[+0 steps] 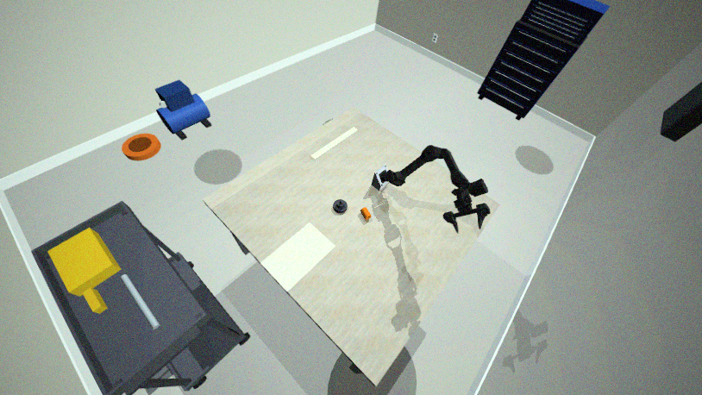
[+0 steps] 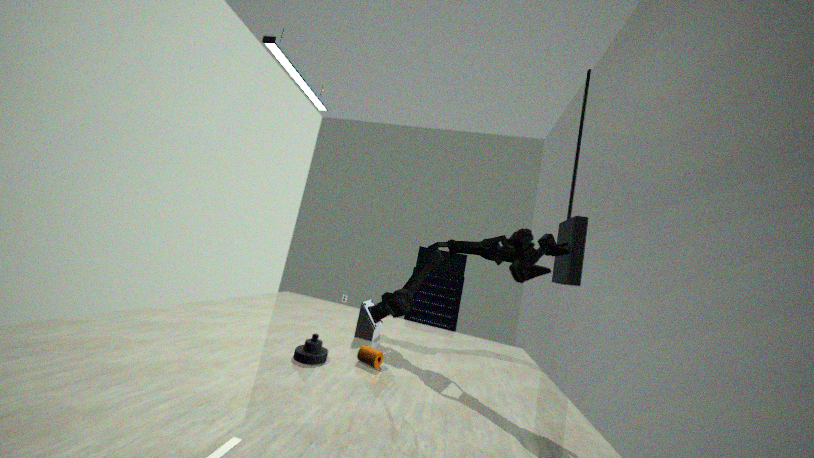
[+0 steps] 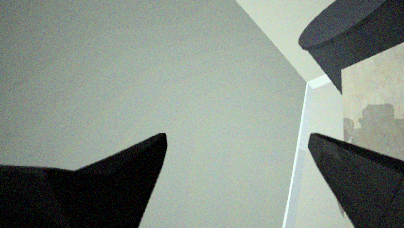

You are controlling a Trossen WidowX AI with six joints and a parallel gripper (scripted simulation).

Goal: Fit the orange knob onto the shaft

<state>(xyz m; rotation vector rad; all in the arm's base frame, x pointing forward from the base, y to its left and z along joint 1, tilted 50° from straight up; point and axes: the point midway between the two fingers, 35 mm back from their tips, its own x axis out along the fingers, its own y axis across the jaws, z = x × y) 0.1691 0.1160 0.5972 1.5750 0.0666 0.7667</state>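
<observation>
My gripper tip is now 6 cm short of the orange knob, 46 cm to the left of it and 36 cm above it. From my gripper tip the other things lie so: pedestal (13 cm ahead, 60 cm to the right, 35 cm below).
</observation>
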